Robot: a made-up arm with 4 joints. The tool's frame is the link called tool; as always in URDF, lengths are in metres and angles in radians. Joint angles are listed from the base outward. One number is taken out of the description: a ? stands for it. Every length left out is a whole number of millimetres.
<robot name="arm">
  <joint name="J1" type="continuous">
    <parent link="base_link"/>
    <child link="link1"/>
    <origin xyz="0.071 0.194 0.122" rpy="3.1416 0 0"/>
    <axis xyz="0 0 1"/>
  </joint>
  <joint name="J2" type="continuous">
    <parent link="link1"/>
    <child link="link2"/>
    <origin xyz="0.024 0.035 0" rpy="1.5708 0 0"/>
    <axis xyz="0 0 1"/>
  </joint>
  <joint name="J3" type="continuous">
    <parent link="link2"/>
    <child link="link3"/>
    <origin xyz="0.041 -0.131 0" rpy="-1.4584 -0.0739 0.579"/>
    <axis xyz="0 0 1"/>
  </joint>
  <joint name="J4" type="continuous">
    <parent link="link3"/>
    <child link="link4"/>
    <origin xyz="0.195 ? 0" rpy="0.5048 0.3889 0.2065"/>
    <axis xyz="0 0 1"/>
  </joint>
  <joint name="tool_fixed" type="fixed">
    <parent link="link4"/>
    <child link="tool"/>
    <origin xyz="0.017 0.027 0" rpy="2.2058 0.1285 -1.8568"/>
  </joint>
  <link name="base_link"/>
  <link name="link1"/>
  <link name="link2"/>
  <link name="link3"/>
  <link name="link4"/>
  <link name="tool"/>
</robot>
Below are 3 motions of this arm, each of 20 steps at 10 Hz.
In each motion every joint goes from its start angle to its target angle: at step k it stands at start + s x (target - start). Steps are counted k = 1, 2, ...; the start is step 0. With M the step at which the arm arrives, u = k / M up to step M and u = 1 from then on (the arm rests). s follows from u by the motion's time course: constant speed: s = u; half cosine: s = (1 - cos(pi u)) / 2; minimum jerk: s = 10 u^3 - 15 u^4 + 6 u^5.
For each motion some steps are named. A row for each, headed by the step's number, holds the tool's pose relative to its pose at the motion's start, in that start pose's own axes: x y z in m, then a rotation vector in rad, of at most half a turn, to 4 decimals.
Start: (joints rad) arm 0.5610 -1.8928 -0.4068 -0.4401
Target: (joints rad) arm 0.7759 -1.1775 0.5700 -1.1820
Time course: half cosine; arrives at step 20
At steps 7, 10, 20:
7: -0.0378 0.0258 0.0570 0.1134 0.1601 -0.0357
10: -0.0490 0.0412 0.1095 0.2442 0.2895 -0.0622
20: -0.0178 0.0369 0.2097 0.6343 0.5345 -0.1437

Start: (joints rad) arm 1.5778 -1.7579 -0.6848 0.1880
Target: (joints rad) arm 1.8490 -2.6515 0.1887 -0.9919
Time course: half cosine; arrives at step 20
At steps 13, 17, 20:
13: 0.1064 -0.0623 0.1619 -0.2451 -0.1429 1.1402
17: 0.1458 -0.0460 0.2134 -0.2582 -0.1565 1.4858
20: 0.1545 -0.0395 0.2259 -0.2582 -0.1569 1.5707

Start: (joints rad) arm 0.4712 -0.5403 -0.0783 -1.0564
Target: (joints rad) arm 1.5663 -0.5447 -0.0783 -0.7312
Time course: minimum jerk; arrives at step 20
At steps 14, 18, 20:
14: 0.1497 -0.0141 0.1774 -0.0216 1.1330 -0.0999
18: 0.1923 -0.0176 0.1909 -0.0413 1.3421 -0.1079
20: 0.1947 -0.0178 0.1914 -0.0426 1.3537 -0.1082

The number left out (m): 0.105
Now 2 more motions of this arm.
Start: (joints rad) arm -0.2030 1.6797 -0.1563 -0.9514
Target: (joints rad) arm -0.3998 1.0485 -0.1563 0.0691
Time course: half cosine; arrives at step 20
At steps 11, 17, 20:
11: 0.0599 -0.0676 0.0150 -0.1436 0.4821 0.0328
17: 0.1114 -0.0960 0.0160 -0.3121 0.7307 0.0438
20: 0.1196 -0.0990 0.0156 -0.3413 0.7627 0.0439

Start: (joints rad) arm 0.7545 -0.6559 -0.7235 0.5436
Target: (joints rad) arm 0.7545 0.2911 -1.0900 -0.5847
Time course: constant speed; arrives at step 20
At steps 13, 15, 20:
13: -0.0535 0.0860 -0.0929 0.4183 -0.6335 -0.1248
15: -0.0579 0.1027 -0.1016 0.4393 -0.7454 -0.1707
20: -0.0641 0.1444 -0.1170 0.4273 -1.0250 -0.3040

